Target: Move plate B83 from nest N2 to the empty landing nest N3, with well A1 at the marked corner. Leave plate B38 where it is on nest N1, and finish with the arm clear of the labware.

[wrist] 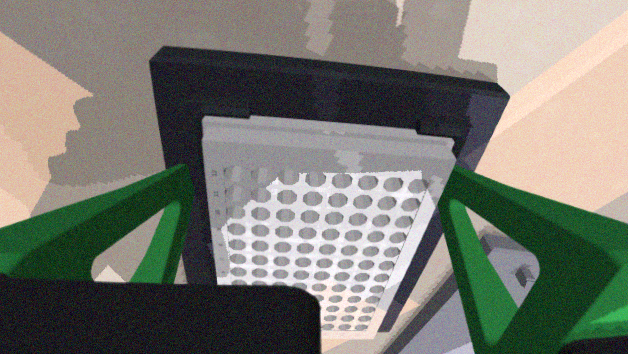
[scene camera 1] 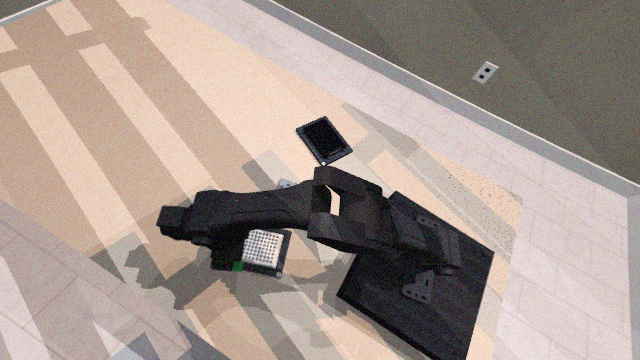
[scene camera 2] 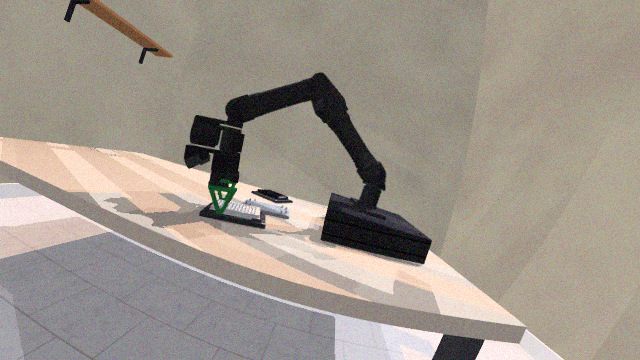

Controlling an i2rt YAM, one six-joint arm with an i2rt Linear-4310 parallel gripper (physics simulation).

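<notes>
A white well plate [scene camera 1: 262,248] [scene camera 2: 245,209] [wrist: 345,234] sits on a dark nest [scene camera 1: 285,252] [scene camera 2: 235,220] [wrist: 320,85]. My gripper [scene camera 2: 223,206] [wrist: 314,177] is open, its green fingers at either side of this plate; the tips look near its height, and any contact cannot be told. A black plate [scene camera 1: 324,136] [scene camera 2: 271,193] sits on another dark nest [scene camera 1: 334,157]. A light grey nest [scene camera 1: 286,183] [scene camera 2: 272,207] [wrist: 430,320] lies between them, with no plate visible on it; the arm and a finger hide parts. Plate and nest labels and well A1 cannot be read.
The arm's black base [scene camera 1: 410,305] [scene camera 2: 375,232] stands on the table [scene camera 2: 350,280] to the right of the nests. The arm's forearm [scene camera 1: 255,205] [scene camera 2: 280,96] passes above the grey nest. A wall shelf [scene camera 2: 122,29] hangs at the upper left in scene camera 2.
</notes>
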